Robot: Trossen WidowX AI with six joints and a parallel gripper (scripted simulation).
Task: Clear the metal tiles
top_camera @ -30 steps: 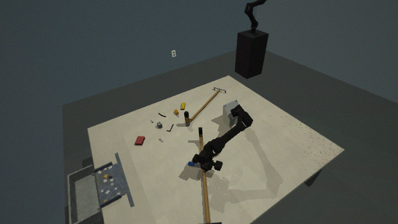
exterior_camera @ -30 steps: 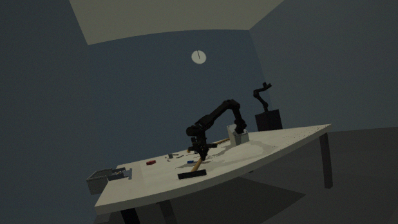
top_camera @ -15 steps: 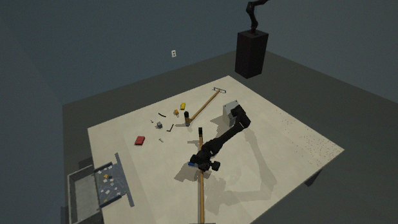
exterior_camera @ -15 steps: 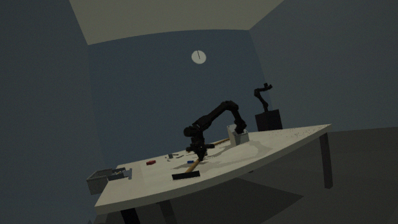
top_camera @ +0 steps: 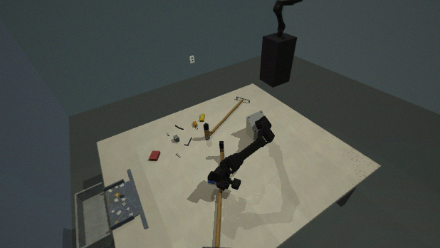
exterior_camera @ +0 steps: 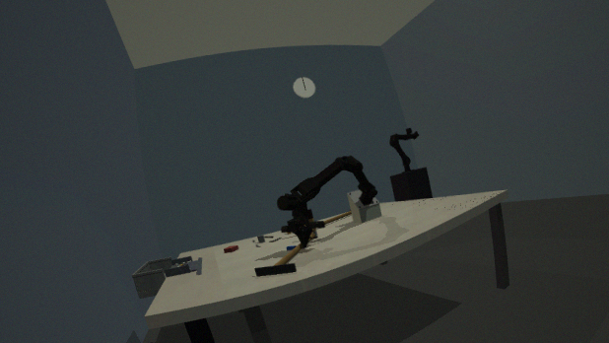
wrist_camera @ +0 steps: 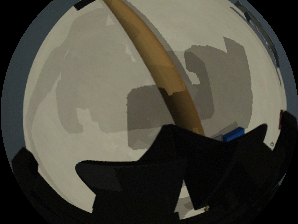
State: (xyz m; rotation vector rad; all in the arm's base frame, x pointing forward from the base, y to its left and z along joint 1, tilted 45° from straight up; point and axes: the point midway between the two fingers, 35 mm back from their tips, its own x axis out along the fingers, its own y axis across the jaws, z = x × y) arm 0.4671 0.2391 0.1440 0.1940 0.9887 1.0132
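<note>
Now: gripper tip 50 mm below the long scraper and 20 mm short of it. The rest, counted from my gripper tip: black hex key 490 mm to the right, 30 mm ahead, 10 mm below; blue piece 80 mm to the right, 20 mm ahead, 10 mm below; red block 490 mm to the right, 280 mm ahead.
</note>
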